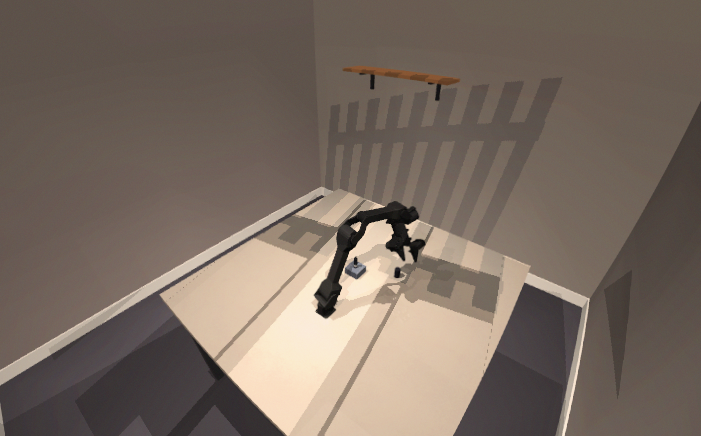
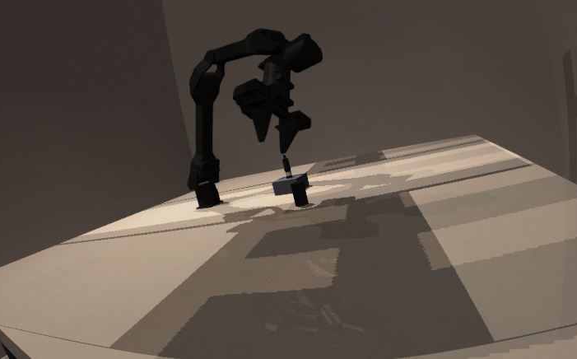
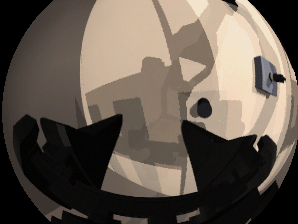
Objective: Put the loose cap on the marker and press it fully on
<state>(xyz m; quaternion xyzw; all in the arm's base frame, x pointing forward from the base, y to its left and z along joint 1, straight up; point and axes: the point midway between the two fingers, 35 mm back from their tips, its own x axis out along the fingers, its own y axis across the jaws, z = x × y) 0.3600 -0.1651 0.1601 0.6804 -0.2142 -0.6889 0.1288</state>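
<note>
Right now my gripper tip is 110 mm above the black cap and 60 mm to the right of it. From my gripper tip the other things lie so: grey holder block: 230 mm to the left, 110 mm below, 100 mm behind.
</note>
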